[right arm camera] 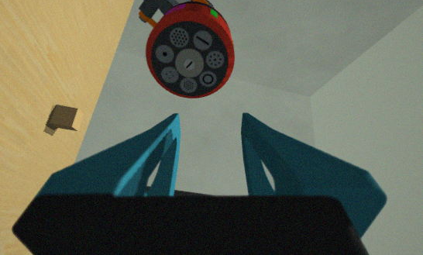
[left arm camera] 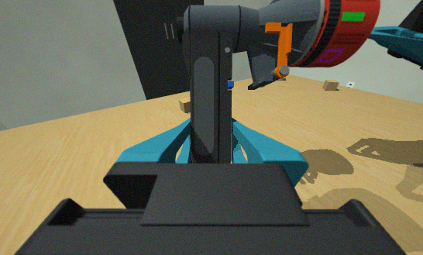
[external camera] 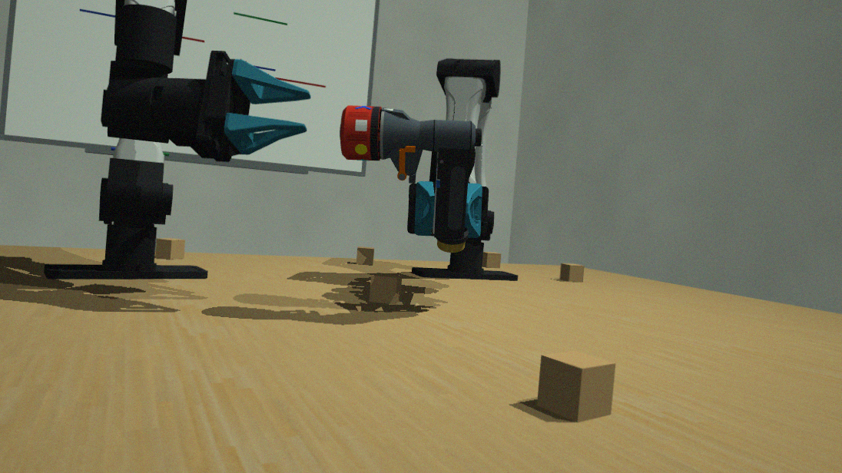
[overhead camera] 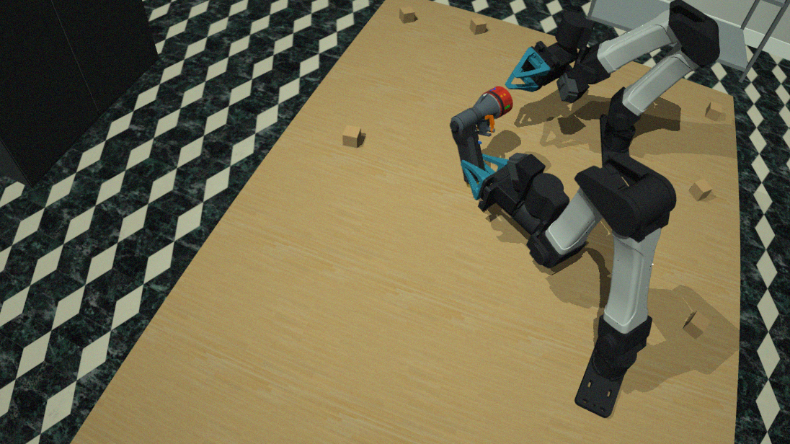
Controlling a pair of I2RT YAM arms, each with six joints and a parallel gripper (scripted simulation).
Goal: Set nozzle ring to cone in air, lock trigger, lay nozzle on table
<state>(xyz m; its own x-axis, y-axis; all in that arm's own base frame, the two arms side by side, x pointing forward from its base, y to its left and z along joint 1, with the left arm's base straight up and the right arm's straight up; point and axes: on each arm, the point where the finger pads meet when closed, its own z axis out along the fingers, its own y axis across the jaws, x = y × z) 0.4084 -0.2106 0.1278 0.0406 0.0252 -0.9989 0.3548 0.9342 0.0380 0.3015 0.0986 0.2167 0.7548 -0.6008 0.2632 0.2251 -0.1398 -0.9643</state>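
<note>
Now: right hand 6 cm to the right of the red spray ring, 2 cm short of it and 2 cm above it.
My left gripper is now 2 cm past the red spray ring, 11 cm to the left of it and 7 cm below it.
</note>
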